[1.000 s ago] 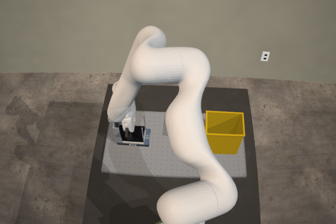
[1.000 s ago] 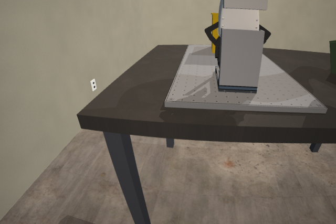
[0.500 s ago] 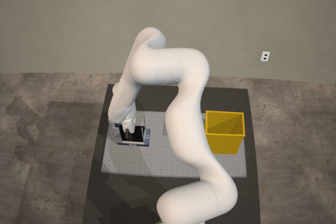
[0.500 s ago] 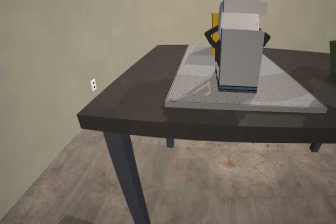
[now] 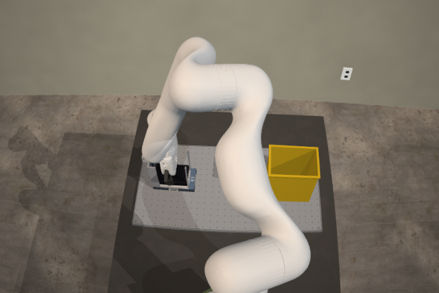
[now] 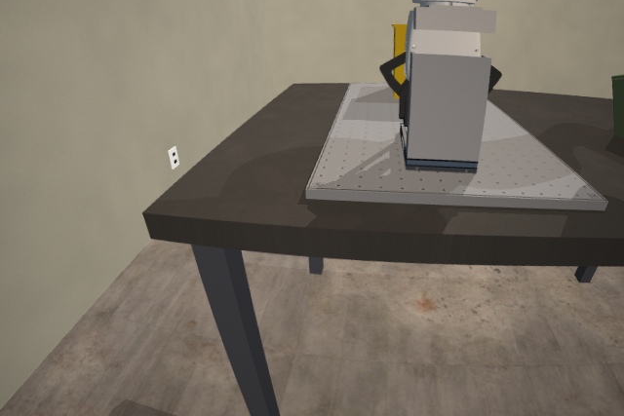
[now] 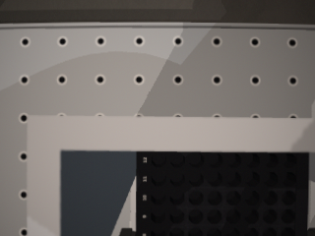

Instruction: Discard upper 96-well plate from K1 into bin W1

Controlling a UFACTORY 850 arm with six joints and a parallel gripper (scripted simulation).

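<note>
The black 96-well plate lies 1 cm below my hand. Round my hand: grey rack wall: 7 cm to the left, 3 cm above; white 96-well plate: 2 cm below; yellow plastics bin W1: 1 cm ahead, 44 cm to the right, 4 cm above.
</note>
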